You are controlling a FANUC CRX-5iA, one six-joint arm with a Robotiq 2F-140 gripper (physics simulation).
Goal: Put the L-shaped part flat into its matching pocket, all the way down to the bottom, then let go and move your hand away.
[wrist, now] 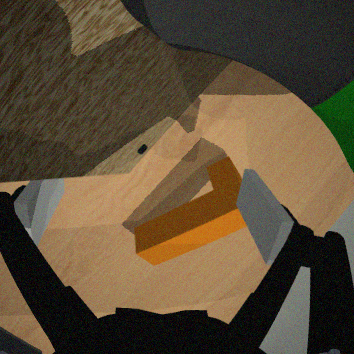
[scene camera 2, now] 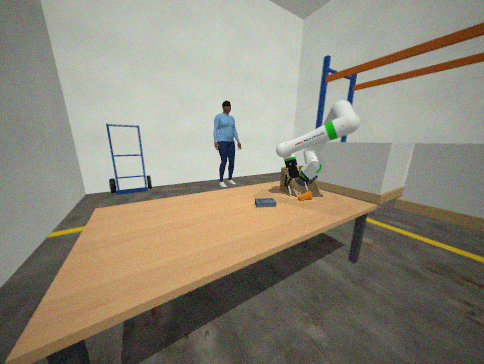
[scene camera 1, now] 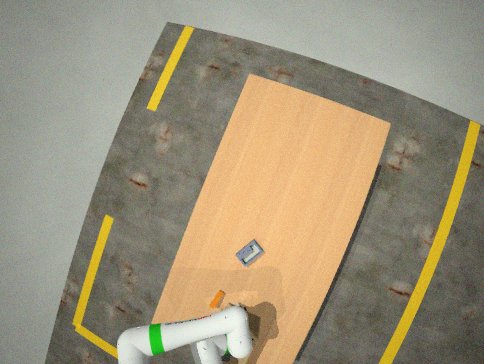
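Pixels of known places: gripper, between the fingertips: [wrist: 152,179] [scene camera 2: 298,191] [scene camera 1: 226,308]; arm's base, origin of its link: [scene camera 2: 300,178].
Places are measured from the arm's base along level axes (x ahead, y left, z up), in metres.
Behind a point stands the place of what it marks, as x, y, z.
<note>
The orange L-shaped part [scene camera 1: 217,299] @[0.136, 0.193, -0.074] [scene camera 2: 305,196] @[0.136, 0.213, -0.084] [wrist: 190,217] @[0.122, 0.184, -0.082] lies on the table near the arm's base, its L face up and shaded in the wrist view. My gripper [scene camera 2: 298,191] @[0.118, 0.120, -0.075] [wrist: 152,179] @[0.118, 0.120, -0.075] is wide open and empty. In the wrist view the part shows between the fingers, its short-leg corner close to the right finger and its other end well away from the left finger. The fingers' exact height over the table is hard to tell. The blue-grey block [scene camera 1: 243,254] @[0.452, 0.195, -0.083] [scene camera 2: 265,202] @[0.496, 0.208, -0.083] with the light L-shaped pocket lies apart from the part; its pocket shows in scene camera 1.
The wooden table [scene camera 1: 300,175] @[1.007, 0.131, -0.119] [scene camera 2: 175,250] @[1.095, 0.465, -0.119] carries the part and the block. A brown, wood-like base [scene camera 2: 284,176] @[0.151, -0.037, 0.026] [wrist: 50,100] @[0.109, 0.015, -0.004] stands under the arm, close to the part. The white arm [scene camera 1: 190,326] @[0.207, 0.236, 0.371] [scene camera 2: 310,141] @[0.198, 0.262, 0.332] reaches over this end of the table. A person [scene camera 2: 226,129] stands behind the table.
</note>
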